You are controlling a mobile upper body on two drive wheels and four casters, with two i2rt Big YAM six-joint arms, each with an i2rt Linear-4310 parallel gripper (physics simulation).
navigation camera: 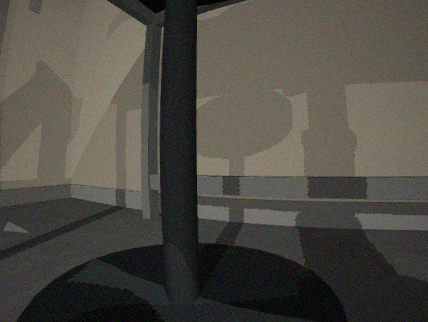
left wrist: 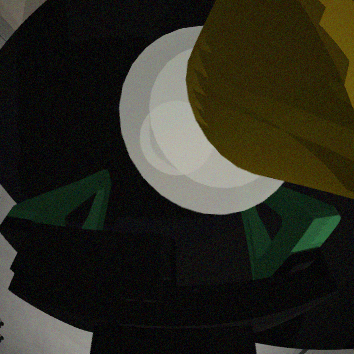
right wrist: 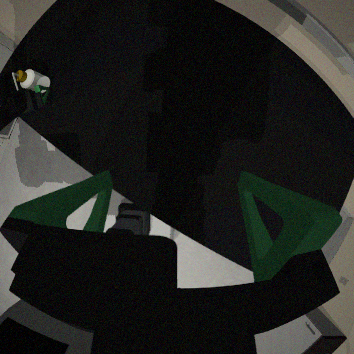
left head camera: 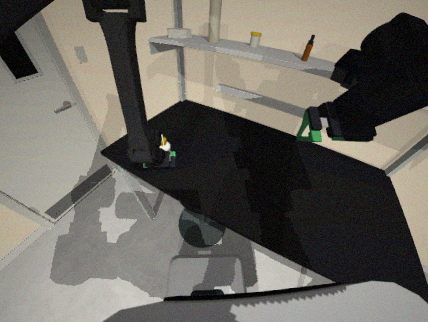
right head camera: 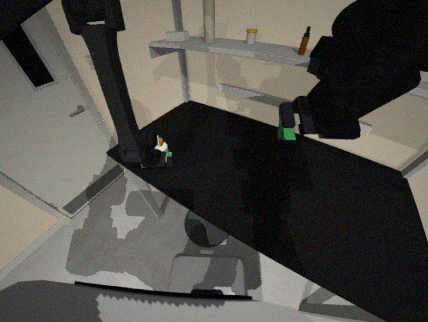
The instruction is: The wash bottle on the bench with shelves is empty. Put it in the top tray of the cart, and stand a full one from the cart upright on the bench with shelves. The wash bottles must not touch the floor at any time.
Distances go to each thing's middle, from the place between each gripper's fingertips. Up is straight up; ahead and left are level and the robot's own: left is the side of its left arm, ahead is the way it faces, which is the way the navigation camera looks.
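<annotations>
My left gripper is 20 mm short of the white wash bottle with yellow cap [left wrist: 215, 117], 10 mm to the left of it and 70 mm below it.
My right hand, for its part, is 280 mm above the white wash bottle with yellow cap, 450 mm to the right of it and 260 mm short of it. Going by its middle, the white wash bottle with yellow cap is nearer to my left gripper than to my right hand.
</annotations>
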